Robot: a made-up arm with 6 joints.
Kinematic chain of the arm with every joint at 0, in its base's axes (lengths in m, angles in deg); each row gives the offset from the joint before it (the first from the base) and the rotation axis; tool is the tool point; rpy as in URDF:
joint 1: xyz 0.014 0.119 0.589 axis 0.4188 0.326 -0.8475
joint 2: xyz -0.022 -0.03 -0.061 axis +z
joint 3: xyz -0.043 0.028 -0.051 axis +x
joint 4: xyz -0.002 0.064 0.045 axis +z
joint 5: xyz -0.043 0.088 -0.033 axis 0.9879 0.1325 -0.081
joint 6: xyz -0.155 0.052 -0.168 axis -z
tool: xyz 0.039 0 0.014 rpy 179.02 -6.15 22.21
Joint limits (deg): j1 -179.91..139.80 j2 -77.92..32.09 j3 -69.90..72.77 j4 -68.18..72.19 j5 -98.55..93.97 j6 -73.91..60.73
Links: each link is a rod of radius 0.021 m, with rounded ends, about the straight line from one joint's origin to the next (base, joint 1, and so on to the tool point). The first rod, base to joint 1, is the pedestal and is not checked.
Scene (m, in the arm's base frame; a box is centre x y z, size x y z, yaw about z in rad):
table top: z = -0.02
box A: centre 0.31 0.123 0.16 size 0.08 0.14 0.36 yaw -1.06
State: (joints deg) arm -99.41 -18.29 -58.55 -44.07 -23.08 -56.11
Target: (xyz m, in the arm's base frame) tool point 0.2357 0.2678 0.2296
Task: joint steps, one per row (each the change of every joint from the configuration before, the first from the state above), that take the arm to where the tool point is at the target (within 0.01 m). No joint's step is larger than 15 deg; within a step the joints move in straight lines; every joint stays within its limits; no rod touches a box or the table.
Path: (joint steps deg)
1: 4.76 -9.54 12.39 6.98 9.52 0.20
2: 4.76 -9.54 12.39 6.98 9.53 0.21
3: 4.77 -9.53 12.39 6.98 9.52 0.20
4: -7.20 -0.45 -4.44 -11.22 3.53 -4.77
5: -7.19 -0.45 -4.45 -11.21 3.53 -4.77
6: -7.20 -0.44 -4.44 -11.21 3.52 -4.77

